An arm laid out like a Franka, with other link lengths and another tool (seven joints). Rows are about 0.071 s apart.
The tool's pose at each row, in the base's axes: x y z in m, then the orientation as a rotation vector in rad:
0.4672 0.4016 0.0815 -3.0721 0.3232 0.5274
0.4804 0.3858 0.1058 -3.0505 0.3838 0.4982
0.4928 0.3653 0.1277 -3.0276 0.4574 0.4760
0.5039 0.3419 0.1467 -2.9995 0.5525 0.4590
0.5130 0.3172 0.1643 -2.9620 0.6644 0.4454
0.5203 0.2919 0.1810 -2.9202 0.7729 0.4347
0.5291 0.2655 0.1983 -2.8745 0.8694 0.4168
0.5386 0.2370 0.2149 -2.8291 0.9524 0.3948
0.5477 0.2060 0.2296 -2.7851 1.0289 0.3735
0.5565 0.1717 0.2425 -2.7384 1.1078 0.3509
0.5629 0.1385 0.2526 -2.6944 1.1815 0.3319
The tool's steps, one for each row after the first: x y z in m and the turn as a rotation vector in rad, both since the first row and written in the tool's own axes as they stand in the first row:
0.0073 0.0134 -0.0279 0.0272 0.0142 0.0363
0.0156 0.0316 -0.0535 0.0524 0.0244 0.0819
0.0243 0.0527 -0.0761 0.0782 0.0311 0.1422
0.0318 0.0755 -0.0968 0.1076 0.0345 0.2146
0.0381 0.0992 -0.1160 0.1368 0.0356 0.2861
0.0458 0.1238 -0.1363 0.1692 0.0407 0.3510
0.0548 0.1502 -0.1563 0.2015 0.0485 0.4081
0.0645 0.1791 -0.1745 0.2311 0.0563 0.4619
0.0753 0.2112 -0.1910 0.2605 0.0649 0.5186
0.0845 0.2426 -0.2041 0.2856 0.0719 0.5726

